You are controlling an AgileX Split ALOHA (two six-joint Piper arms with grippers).
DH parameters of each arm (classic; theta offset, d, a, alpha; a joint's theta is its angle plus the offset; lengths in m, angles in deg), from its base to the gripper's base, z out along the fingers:
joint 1: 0 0.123 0 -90
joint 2: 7.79 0 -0.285 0
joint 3: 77.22 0 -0.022 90
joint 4: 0 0.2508 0 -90
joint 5: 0 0 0.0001 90
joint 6: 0 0.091 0 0
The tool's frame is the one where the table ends.
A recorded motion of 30 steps. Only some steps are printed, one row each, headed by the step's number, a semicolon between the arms.
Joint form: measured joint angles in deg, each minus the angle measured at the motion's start. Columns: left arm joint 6, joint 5, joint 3, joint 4, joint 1, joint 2; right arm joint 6, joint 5, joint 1, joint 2, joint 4, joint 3.
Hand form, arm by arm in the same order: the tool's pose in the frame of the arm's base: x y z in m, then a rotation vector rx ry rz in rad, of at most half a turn. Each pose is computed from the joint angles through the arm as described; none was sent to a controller.
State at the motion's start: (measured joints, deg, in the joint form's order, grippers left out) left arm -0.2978 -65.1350 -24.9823 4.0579 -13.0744 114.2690; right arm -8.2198 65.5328 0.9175 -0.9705 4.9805 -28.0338
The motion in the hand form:
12: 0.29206 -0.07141 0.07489 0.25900 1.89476 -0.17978; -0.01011 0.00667 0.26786 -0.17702 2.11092 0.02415
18: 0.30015 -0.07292 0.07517 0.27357 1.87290 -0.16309; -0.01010 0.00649 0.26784 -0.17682 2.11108 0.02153
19: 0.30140 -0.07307 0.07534 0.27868 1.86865 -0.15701; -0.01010 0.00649 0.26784 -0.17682 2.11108 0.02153
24: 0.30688 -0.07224 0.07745 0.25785 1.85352 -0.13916; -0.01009 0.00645 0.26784 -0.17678 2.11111 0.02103
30: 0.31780 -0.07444 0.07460 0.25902 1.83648 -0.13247; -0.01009 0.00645 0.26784 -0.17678 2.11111 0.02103
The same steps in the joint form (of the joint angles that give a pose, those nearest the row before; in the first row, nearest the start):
12: 0.21 0.00 -4.09 -1.63 0.00 4.26; 0.00 0.00 0.00 0.00 -0.25 0.00
18: 1.50 0.00 -5.92 -1.88 0.00 5.02; 0.00 0.00 0.00 0.00 -0.38 0.00
19: 1.94 0.00 -6.20 -1.98 0.00 5.11; 0.00 0.00 0.00 0.00 -0.38 0.00
24: 2.35 0.00 -7.28 -3.40 0.00 5.21; 0.00 0.00 0.00 0.00 -0.40 0.00
30: 2.80 0.00 -9.93 -3.63 0.00 6.92; 0.00 0.00 0.00 0.00 -0.40 0.00

